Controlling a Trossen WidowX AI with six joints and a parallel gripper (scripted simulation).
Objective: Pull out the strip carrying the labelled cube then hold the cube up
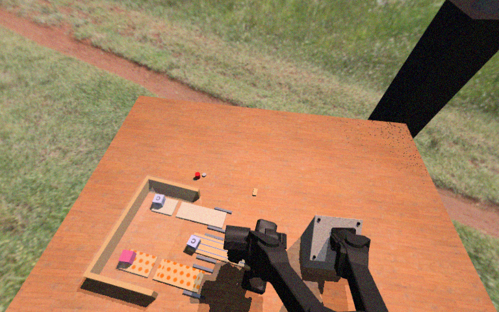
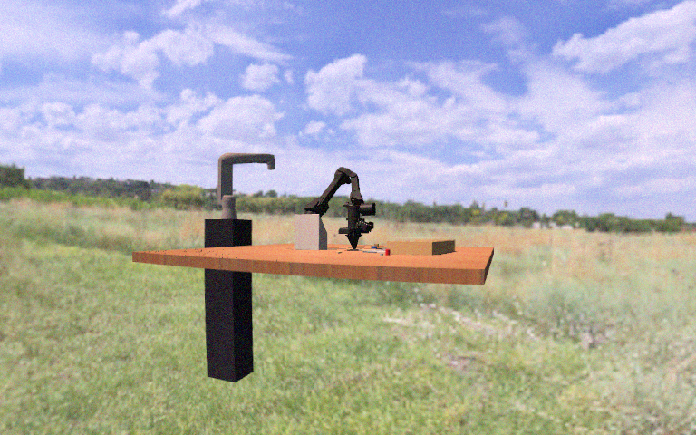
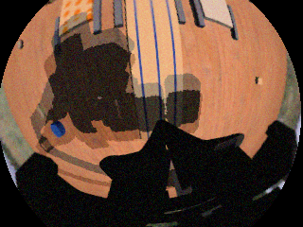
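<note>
My gripper tip is now 9 cm short of the blue-striped strip and 2 cm to the left of it. From my gripper tip the other things lie so: orange-dotted strip 23 cm ahead, 4 cm to the left; then grey piece 30 cm to the right, 20 cm ahead; then plain beige strip 19 cm ahead, 14 cm to the right.
</note>
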